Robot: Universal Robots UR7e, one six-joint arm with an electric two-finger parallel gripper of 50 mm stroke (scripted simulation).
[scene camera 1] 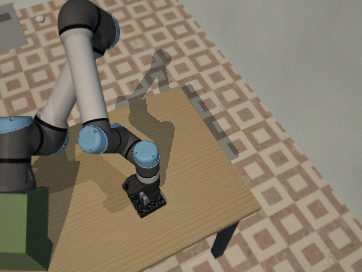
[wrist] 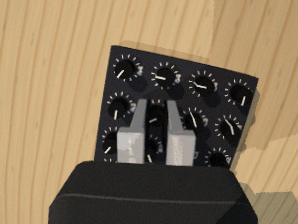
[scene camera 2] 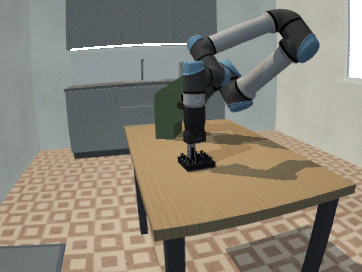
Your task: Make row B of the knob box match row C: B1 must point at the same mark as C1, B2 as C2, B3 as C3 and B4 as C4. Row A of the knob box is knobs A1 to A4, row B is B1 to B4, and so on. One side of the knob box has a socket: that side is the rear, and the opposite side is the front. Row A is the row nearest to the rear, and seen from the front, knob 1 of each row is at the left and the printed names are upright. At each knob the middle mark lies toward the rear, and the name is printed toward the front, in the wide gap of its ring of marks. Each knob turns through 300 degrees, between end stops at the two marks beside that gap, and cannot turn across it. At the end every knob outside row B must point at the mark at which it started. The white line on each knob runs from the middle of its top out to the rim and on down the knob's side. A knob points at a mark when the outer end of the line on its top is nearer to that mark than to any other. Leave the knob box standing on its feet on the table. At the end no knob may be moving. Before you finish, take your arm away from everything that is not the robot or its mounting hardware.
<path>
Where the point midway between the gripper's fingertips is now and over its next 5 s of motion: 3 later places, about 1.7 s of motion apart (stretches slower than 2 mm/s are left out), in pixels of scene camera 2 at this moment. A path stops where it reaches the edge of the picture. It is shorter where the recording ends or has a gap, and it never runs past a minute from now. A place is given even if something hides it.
The gripper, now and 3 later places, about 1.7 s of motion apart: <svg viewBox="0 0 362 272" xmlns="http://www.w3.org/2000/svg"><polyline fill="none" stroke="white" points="191,156 190,146 184,145 187,143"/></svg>
</path>
